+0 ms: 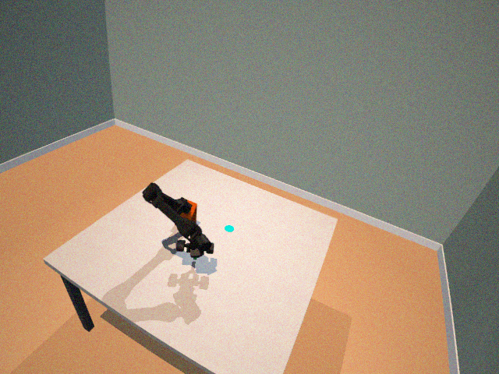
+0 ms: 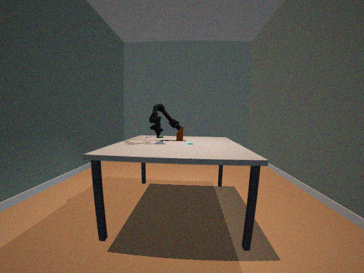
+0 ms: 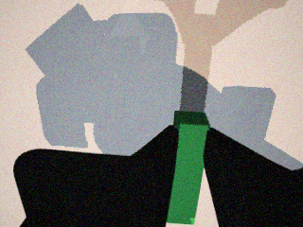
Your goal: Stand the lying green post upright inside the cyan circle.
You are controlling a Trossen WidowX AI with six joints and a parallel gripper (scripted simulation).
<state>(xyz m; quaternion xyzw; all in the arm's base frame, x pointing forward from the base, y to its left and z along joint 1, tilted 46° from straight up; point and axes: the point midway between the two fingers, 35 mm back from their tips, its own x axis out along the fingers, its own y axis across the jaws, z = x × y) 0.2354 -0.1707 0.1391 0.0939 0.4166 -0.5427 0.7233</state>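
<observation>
Now: the cyan circle 350 mm to the left of my gripper tip, 60 mm below it and 10 mm ahead of it. Round my gripper tip: green post: 20 mm to the left, 10 mm behind.
</observation>
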